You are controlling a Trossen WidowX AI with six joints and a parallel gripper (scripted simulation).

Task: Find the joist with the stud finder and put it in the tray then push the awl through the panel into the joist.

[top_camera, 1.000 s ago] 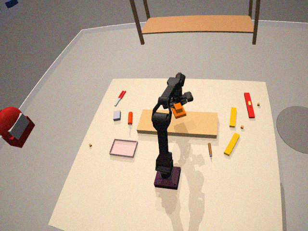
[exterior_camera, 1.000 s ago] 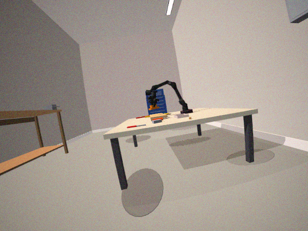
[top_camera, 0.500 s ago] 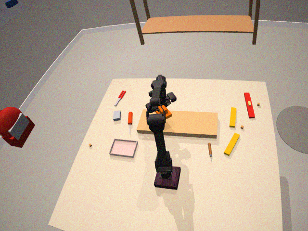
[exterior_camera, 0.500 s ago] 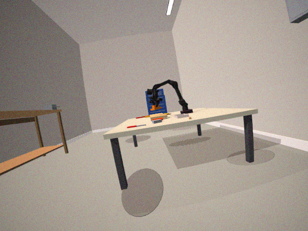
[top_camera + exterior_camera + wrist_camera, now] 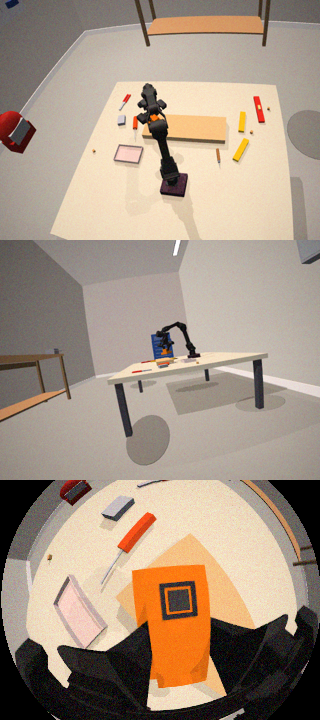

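Right now the pink tray is 19 cm behind my gripper tip, 14 cm to the left of it and 12 cm below it. Also, from my gripper tip: orange stud finder (2 cm above); then grey block (7 cm ahead, 27 cm to the left, 12 cm below); then awl (18 cm behind, 41 cm to the right, 12 cm below).
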